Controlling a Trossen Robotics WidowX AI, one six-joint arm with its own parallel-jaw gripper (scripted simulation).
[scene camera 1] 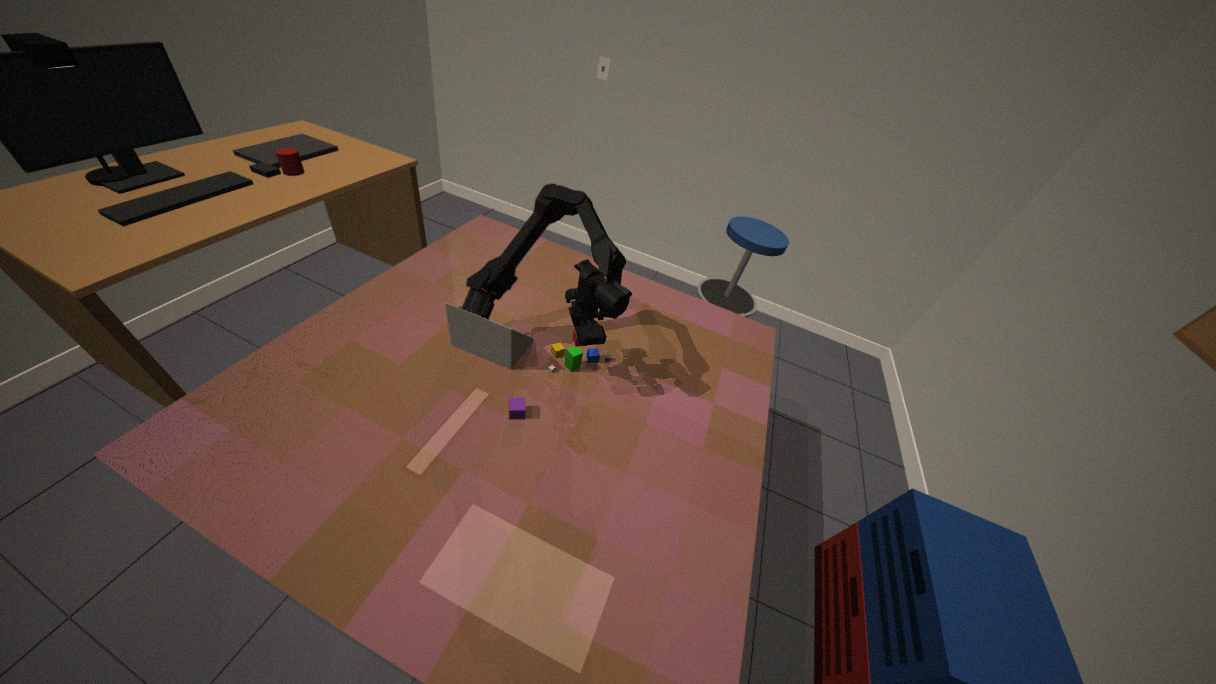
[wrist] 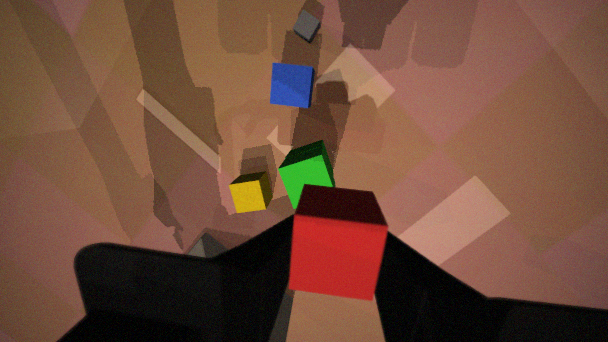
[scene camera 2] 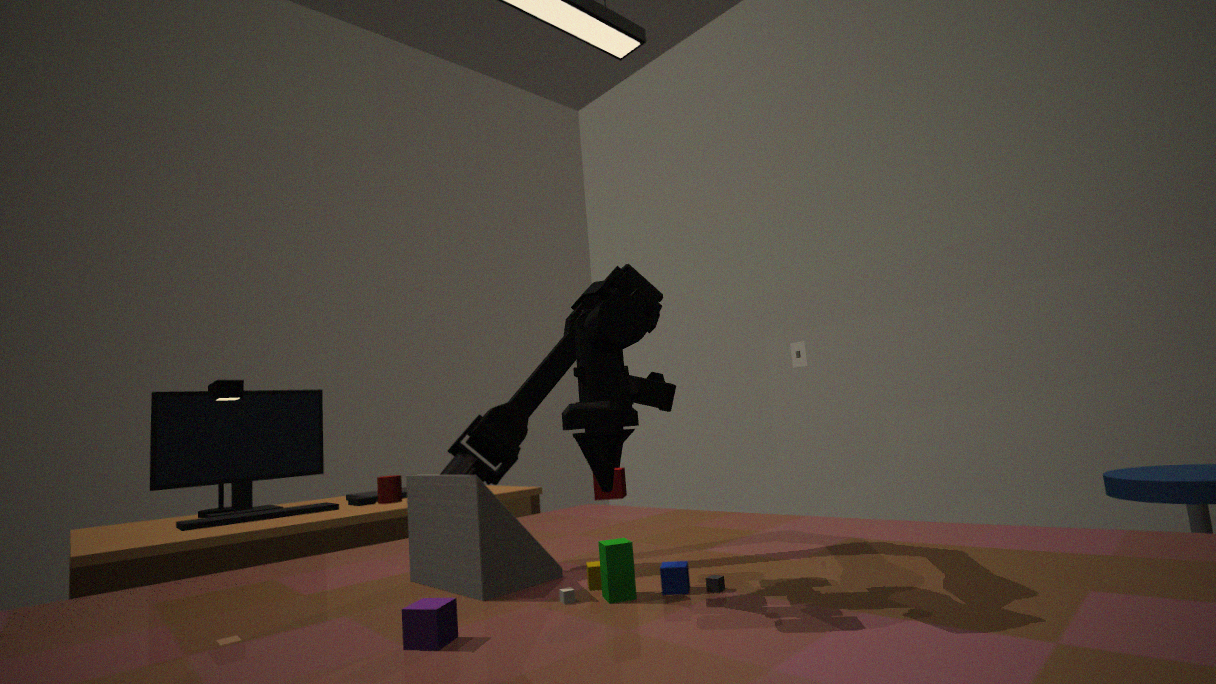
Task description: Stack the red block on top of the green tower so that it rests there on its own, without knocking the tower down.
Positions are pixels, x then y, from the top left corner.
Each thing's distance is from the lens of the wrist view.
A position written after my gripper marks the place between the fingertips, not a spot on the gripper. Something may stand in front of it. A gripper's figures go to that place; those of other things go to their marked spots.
my gripper (wrist: pixel 334 228): 0.12 m
blue cube (wrist: pixel 292 85): 0.20 m
yellow cube (wrist: pixel 250 192): 0.23 m
